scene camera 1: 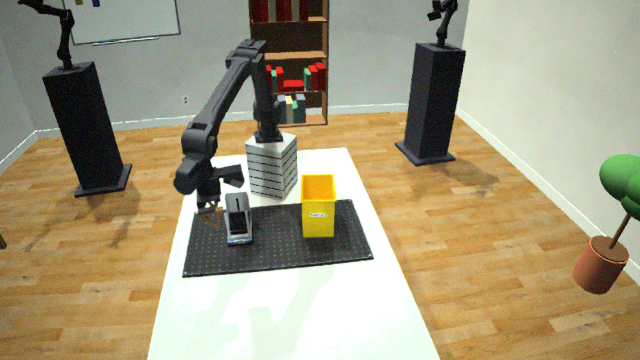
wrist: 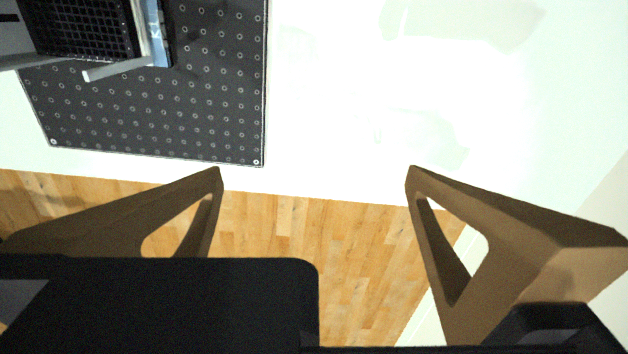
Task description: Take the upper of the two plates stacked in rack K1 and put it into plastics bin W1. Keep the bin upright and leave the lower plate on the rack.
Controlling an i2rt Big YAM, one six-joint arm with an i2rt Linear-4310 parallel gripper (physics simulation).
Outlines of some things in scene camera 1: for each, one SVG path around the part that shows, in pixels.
The gripper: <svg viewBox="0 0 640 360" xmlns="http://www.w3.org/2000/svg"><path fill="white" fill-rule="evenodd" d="M213 172L210 176L204 178L196 188L196 205L199 217L214 229L218 229L224 211L223 206L218 207L218 202L221 202L221 194L208 196L204 180L214 175ZM207 215L218 215L216 224L214 224L207 217Z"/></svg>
A yellow bin W1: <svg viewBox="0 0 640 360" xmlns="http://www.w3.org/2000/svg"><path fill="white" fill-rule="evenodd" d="M301 175L300 202L302 202L303 237L334 237L336 202L334 174Z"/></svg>
